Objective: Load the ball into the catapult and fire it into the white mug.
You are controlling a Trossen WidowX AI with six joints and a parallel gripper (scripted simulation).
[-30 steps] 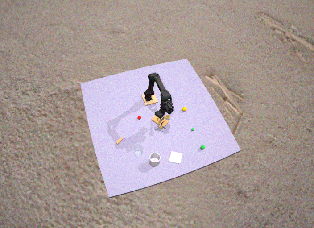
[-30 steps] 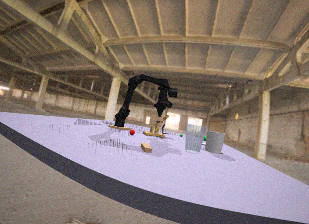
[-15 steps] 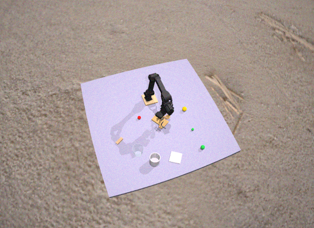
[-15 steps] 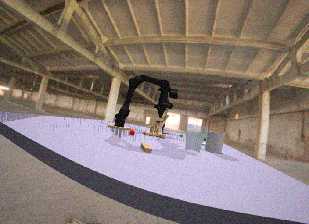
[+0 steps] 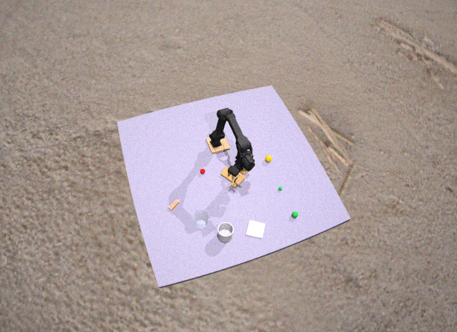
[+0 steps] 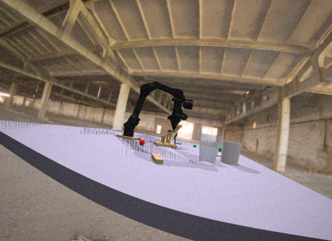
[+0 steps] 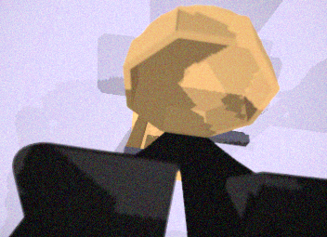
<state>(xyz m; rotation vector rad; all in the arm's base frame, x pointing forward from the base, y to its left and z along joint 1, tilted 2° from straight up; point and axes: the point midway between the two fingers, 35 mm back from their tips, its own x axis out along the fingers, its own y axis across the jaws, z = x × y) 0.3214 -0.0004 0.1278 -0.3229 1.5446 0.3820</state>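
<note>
The wooden catapult is 40 mm below my gripper tip and 10 mm to the right of it. Also, from my gripper tip: white square pad 350 mm ahead, 110 mm below, 70 mm to the right; then red ball 180 mm to the right, 150 mm behind, 100 mm below; then yellow ball 260 mm to the left, 90 mm below, 50 mm behind.
</note>
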